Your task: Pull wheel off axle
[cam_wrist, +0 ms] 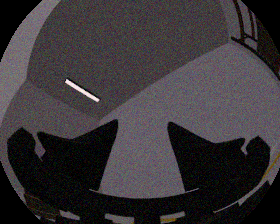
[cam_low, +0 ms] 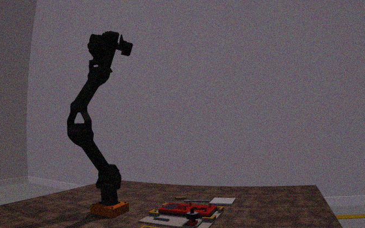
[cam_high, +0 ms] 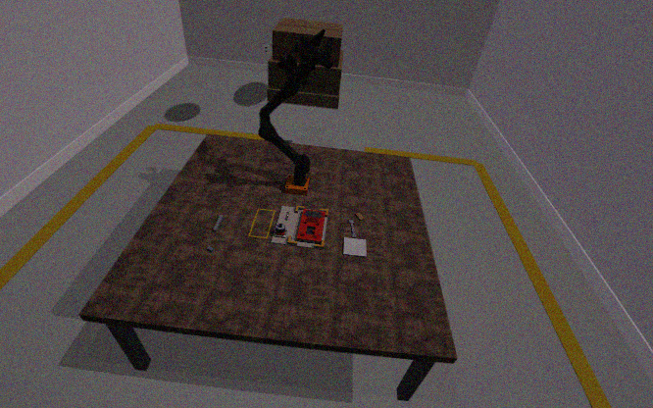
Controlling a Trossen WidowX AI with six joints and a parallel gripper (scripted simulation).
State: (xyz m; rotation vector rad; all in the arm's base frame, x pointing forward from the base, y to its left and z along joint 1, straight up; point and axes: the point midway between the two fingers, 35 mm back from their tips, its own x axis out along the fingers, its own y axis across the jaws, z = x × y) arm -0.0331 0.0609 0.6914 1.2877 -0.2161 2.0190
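Right now my gripper tip is 400 mm short of the dark wheel, 40 mm to the left of it and 720 mm above it. Round my gripper tip: small tan piece: 160 mm ahead, 280 mm to the left, 750 mm below; then white tile: 360 mm ahead, 290 mm to the left, 750 mm below; then small grey part: 440 mm ahead, 320 mm to the right, 750 mm below.
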